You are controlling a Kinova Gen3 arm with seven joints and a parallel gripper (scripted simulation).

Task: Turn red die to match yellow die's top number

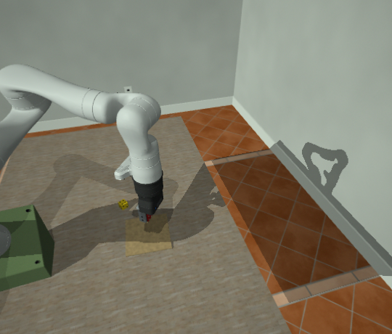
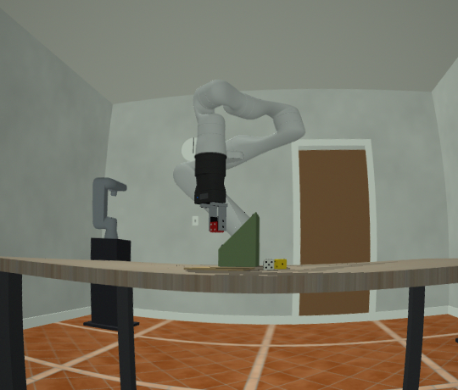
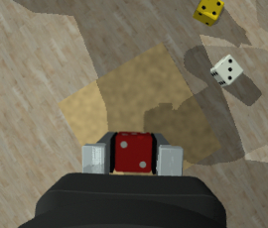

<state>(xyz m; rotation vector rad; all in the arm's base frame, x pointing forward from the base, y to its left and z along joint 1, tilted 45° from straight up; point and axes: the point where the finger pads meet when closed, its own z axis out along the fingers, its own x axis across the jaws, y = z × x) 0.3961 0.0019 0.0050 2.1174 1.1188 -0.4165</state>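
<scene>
Now: hand 11 cm above the tan mat and 1 cm to the right of it. Also, from my hand: red die 1 cm below; then white die 12 cm to the left, 10 cm below; then yellow die 15 cm to the left, 10 cm below, 7 cm behind.
</scene>
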